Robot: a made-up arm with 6 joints.
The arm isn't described. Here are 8 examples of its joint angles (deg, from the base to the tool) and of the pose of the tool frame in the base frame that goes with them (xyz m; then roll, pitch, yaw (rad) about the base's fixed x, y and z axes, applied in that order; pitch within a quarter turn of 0, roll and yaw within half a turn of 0).
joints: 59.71 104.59 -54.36 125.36 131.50 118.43
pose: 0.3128 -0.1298 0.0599 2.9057 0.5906 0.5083
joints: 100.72 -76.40 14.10 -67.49 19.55 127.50
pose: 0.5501 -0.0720 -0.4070 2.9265 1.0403 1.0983
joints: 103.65 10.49 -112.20 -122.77 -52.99 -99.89
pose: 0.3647 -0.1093 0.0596 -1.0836 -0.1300 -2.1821
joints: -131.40 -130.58 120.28 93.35 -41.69 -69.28
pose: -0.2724 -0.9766 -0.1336 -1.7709 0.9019 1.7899
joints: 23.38 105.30 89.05 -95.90 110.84 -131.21
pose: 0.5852 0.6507 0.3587 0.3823 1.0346 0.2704
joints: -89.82 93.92 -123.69 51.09 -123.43 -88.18
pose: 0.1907 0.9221 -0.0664 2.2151 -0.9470 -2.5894
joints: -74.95 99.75 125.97 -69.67 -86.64 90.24
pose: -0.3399 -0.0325 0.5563 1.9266 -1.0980 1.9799
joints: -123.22 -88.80 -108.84 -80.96 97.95 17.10
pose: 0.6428 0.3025 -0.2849 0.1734 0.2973 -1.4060
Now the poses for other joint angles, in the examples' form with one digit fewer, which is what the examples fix.
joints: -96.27 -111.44 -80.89 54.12 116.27 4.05
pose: 0.083 -0.109 0.426 2.806 0.509 -0.801
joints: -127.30 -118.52 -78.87 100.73 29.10 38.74
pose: 0.035 0.402 0.459 2.847 -0.180 -1.709
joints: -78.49 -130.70 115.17 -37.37 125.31 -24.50
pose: -0.931 -0.182 -0.174 0.925 -0.515 1.053
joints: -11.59 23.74 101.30 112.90 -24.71 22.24
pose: 0.377 0.857 0.187 0.982 -0.174 -1.267
